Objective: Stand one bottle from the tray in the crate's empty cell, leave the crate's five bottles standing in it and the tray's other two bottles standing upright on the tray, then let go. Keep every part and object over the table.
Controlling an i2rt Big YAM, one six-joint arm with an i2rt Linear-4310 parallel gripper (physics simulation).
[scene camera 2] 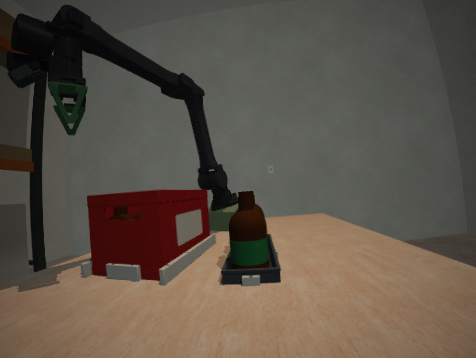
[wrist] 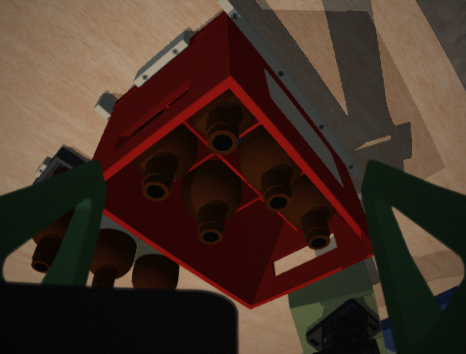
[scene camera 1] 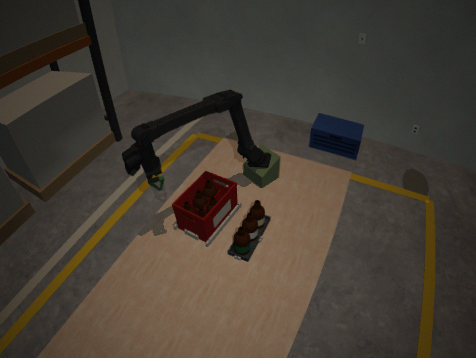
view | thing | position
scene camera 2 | my gripper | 70, 129
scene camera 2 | brown bottle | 248, 236
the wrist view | my gripper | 233, 174
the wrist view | brown bottle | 48, 241
